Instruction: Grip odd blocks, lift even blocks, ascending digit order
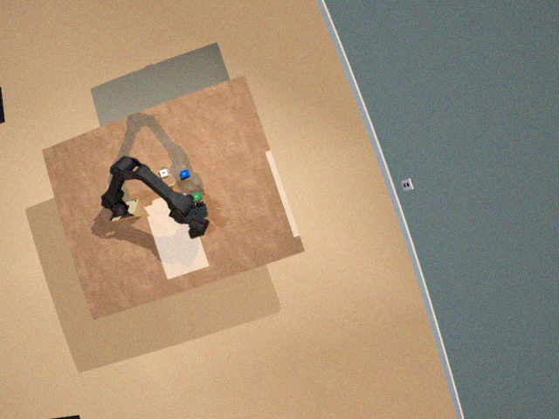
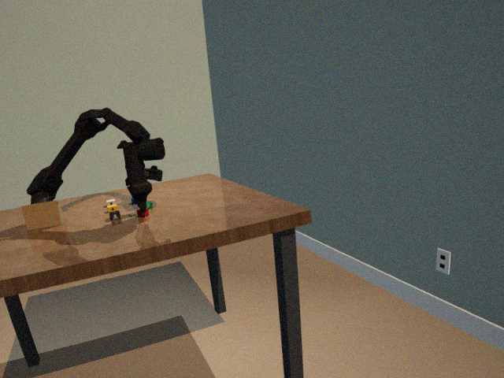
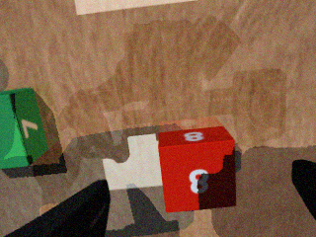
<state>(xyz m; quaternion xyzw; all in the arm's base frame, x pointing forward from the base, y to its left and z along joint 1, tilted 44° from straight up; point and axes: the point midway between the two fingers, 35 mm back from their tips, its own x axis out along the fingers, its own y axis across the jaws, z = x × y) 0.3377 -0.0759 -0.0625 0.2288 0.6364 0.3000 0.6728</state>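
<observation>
Now: the red block 1 cm below my gripper tip. The rest, counted from my gripper tip: yellow block (14 cm to the left, 10 cm behind, 1 cm below); green block (9 cm to the left, 2 cm ahead, 1 cm below); black block (9 cm behind, 3 cm to the left, 1 cm below).
</observation>
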